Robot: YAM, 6 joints.
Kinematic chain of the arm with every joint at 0, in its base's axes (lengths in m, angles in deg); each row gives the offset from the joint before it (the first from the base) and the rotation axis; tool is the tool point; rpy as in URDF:
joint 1: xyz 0 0 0.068 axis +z
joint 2: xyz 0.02 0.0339 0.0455 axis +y
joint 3: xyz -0.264 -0.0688 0 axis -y
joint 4: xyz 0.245 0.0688 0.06 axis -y
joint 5: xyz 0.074 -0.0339 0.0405 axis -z
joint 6: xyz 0.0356 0 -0.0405 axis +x
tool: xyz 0 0 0 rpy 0 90 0
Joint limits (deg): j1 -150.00..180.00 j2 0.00..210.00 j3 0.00..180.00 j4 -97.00..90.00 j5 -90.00..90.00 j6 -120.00..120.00
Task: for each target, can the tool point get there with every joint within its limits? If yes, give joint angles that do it. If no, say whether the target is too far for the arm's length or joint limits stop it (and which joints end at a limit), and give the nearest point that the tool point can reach.
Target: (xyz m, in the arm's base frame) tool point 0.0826 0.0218 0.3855
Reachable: yes | joints -8.14 27.18 33.22 43.52 -69.24 47.90
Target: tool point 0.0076 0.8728 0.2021
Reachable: no: too far | nearest point 0.0056 0.6425 0.1782 | short by 0.232 m
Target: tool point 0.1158 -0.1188 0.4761
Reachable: yes | joints -35.48 51.91 69.66 -3.56 55.98 56.98
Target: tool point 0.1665 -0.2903 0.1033
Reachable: yes | joints -55.05 114.88 62.80 -35.26 56.96 -14.80
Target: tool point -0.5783 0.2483 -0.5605
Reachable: no: too far | nearest point -0.4196 0.1802 -0.3146 | short by 0.301 m
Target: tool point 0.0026 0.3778 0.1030
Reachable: yes | joints 86.43 114.18 52.18 24.10 -35.94 50.57
